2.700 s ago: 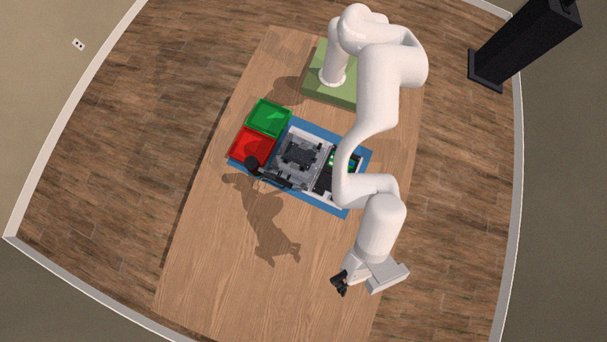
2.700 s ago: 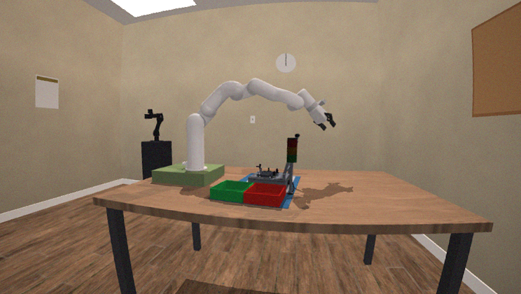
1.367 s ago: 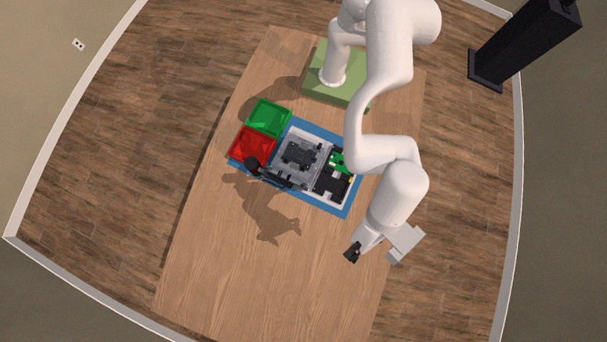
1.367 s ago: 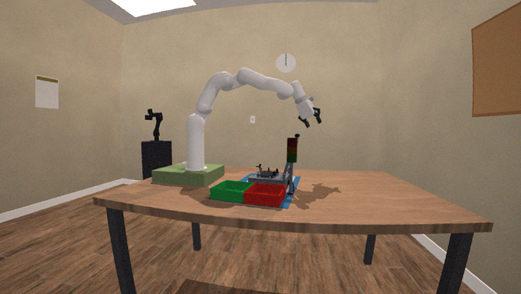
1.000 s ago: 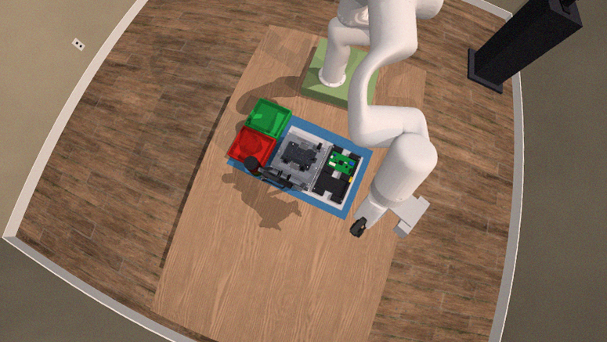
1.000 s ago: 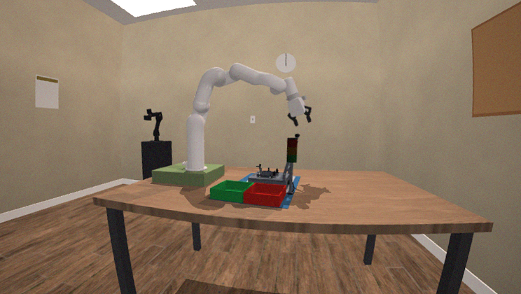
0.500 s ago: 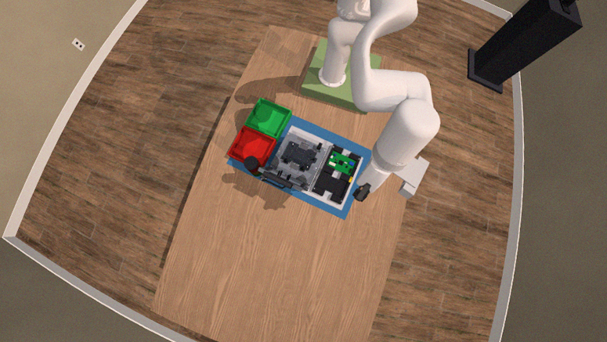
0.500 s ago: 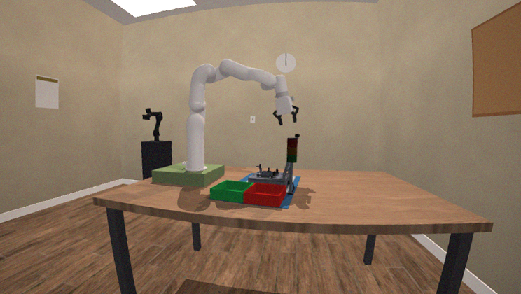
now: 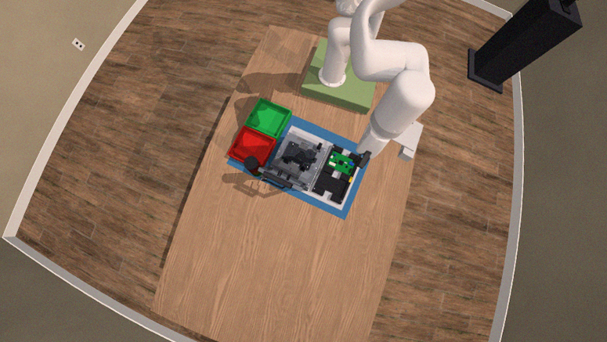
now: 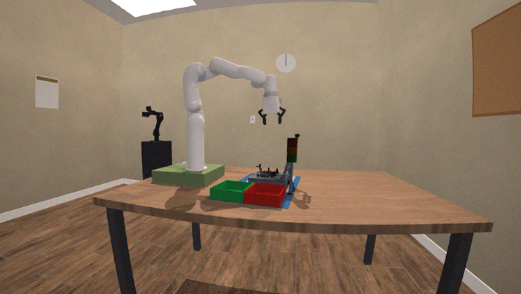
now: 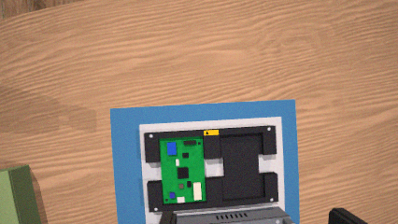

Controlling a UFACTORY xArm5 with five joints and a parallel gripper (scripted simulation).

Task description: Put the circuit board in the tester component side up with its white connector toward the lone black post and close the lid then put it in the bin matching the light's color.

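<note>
Now: hand 310 mm above the green circuit board, 40 mm past it and 20 mm to the left of it. From my hand the other things lie so: clear lid: 200 mm to the right, 150 mm below, 130 mm ahead; red bin: 390 mm to the right, 320 mm below, 30 mm ahead; green bin: 380 mm to the right, 320 mm below, 120 mm behind.
</note>
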